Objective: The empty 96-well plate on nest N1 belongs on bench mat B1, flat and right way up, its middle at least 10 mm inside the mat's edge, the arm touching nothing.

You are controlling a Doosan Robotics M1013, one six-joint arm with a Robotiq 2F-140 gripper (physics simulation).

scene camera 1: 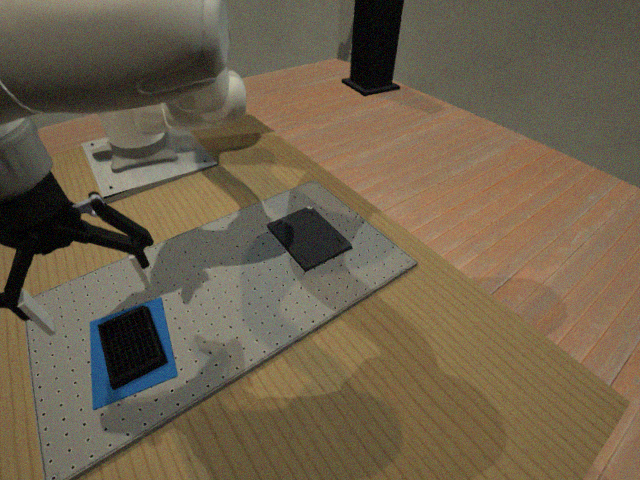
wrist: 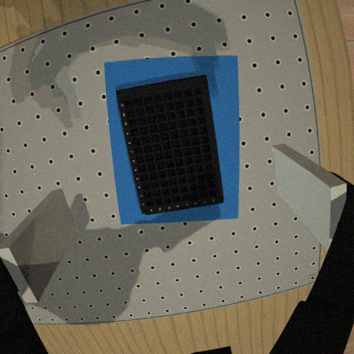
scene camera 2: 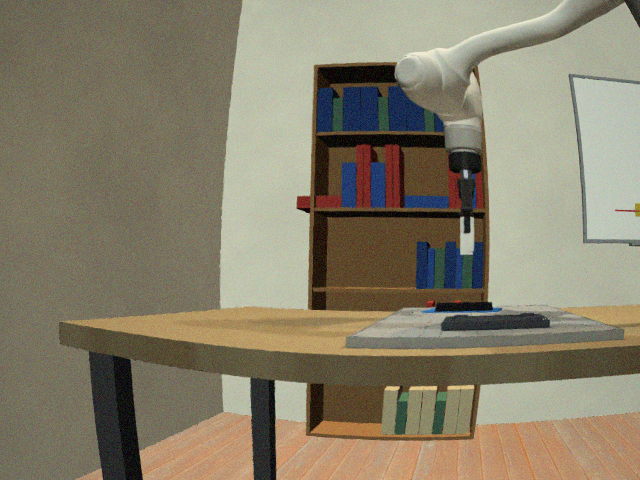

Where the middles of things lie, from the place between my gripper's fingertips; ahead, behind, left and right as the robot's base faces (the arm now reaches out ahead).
My hand is 11 cm above the black 96-well plate [scene camera 1: 131,347]. The rest, counted from my hand: blue bench mat B1 [scene camera 1: 102,393]: 12 cm below.
